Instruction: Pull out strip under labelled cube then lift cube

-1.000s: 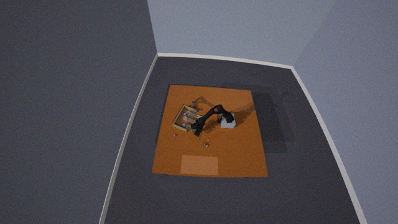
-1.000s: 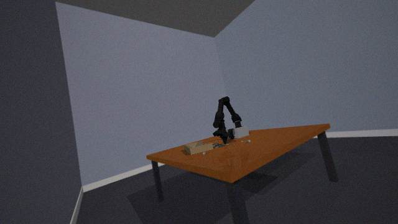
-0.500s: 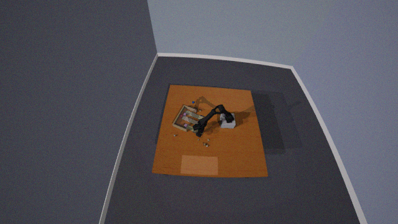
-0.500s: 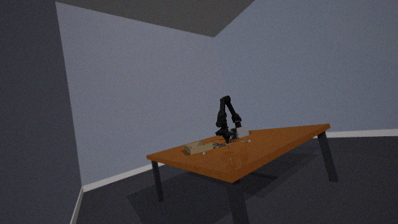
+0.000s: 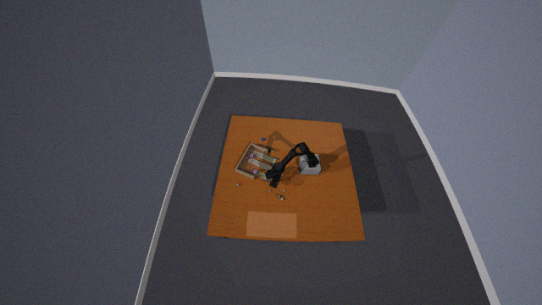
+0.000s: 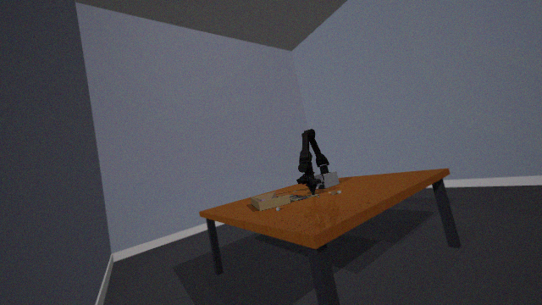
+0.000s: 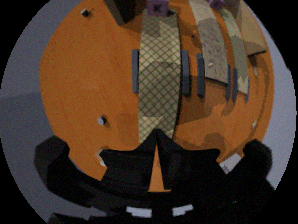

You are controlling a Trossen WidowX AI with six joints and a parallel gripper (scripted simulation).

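The pale strip is 80 mm ahead of my gripper tip and 50 mm to the right of it.
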